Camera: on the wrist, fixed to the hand. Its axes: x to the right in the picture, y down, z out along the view.
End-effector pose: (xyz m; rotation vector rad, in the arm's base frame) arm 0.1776 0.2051 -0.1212 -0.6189 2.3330 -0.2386
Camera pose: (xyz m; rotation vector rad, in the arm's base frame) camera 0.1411 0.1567 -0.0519 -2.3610 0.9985 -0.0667
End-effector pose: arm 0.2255 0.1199 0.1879 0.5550 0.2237 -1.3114
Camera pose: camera 0.1892 0.1448 0.1070 -0.6187 0.6930 -2.6641
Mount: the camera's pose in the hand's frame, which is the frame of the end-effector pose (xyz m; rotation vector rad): 0.0066 -0.0518 -0.0758 -0.5755 -0.4567 -1.5645
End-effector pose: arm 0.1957 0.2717 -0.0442 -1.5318 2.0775 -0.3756
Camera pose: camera 0.1929 0.2425 0.0430 -2.9542 0.2713 0.1098
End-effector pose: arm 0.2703 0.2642 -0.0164 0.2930 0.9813 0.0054
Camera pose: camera 0.2053 0.2337 -0.0740 -1.0088 0.5027 -1.1321
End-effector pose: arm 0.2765 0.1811 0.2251 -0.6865 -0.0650 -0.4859
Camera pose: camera 0.2514 0.0967 0.1984 -1.2316 -0.9724 -1.8805
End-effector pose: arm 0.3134 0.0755 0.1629 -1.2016 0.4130 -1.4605
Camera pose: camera 0.2240 0.0576 0.1756 2.0681 0.5575 1.8536
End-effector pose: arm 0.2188 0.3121 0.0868 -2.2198 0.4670 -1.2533
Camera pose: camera 0.1586 0.3279 0.1546 2.1492 1.0303 0.7354
